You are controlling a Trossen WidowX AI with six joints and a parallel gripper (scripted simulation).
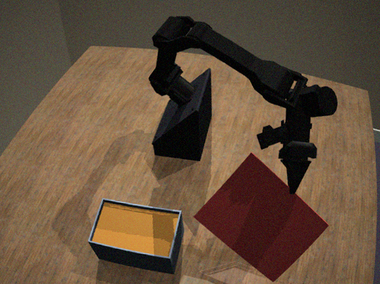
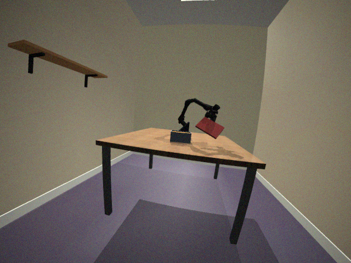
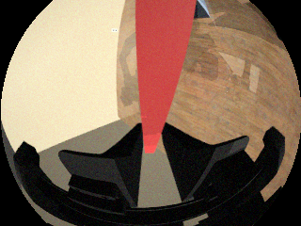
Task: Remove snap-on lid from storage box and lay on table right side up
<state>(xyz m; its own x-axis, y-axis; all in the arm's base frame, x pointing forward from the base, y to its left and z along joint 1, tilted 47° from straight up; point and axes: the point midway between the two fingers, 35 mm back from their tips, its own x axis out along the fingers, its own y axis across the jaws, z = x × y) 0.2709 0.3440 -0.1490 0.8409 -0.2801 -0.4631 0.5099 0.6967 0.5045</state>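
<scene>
My gripper tip is now 50 mm short of the red lid, 40 mm to the left of it and 40 mm above it. Round my gripper tip: storage box: 110 mm ahead, 330 mm to the right, 170 mm below.
</scene>
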